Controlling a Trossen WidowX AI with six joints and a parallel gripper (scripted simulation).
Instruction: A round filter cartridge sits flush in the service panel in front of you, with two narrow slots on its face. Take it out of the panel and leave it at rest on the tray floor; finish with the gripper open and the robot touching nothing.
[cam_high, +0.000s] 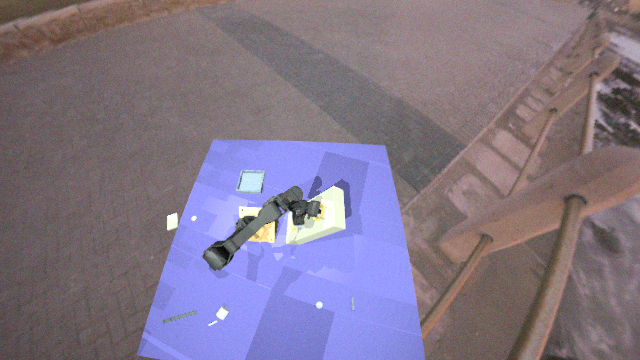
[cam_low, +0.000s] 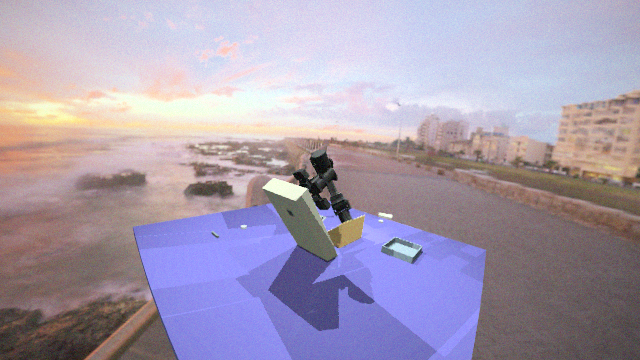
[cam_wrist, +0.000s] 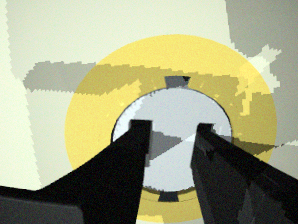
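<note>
Now: gripper tip 10 mm short of the round filter cartridge and 10 mm above it. Also, from my gripper tip: service panel: 80 mm below, 40 mm behind; then light-blue tray: 420 mm behind, 290 mm to the left, 220 mm below; then thin stick: 370 mm to the right, 230 mm below, 160 mm ahead.
</note>
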